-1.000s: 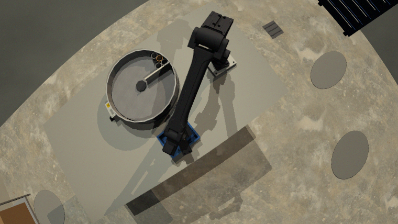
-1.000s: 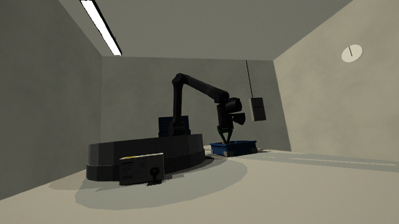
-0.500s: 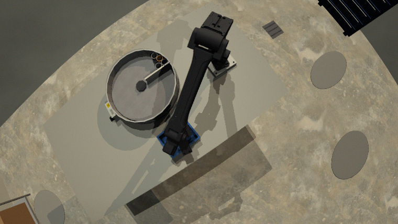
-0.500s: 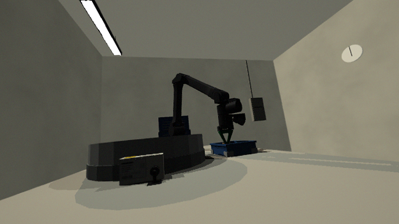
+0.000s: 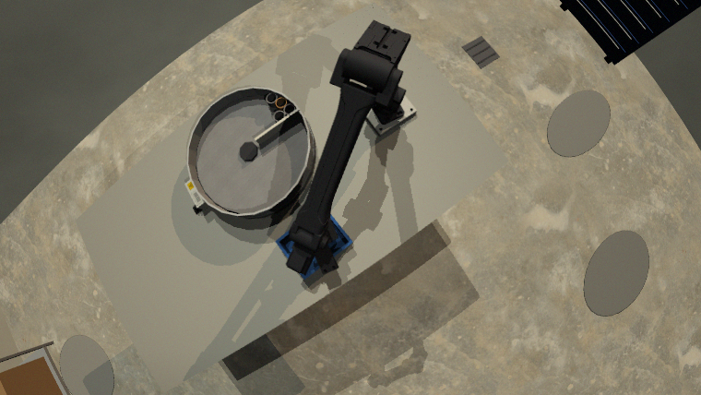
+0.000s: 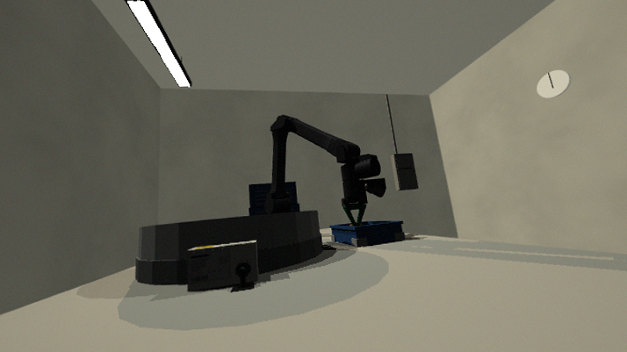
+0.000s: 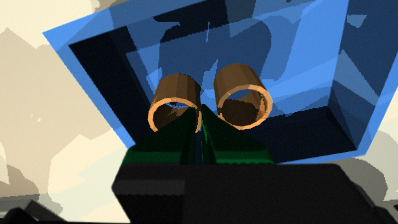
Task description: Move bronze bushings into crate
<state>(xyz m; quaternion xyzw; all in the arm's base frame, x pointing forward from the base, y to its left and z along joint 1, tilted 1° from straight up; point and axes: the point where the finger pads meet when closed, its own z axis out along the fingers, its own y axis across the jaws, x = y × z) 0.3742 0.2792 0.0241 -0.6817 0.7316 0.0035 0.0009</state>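
My gripper is now 3 cm short of the blue crate, 2 cm above it and 1 cm to the right of it. Round my hand: turntable: 34 cm to the right, 9 cm ahead, 1 cm above.
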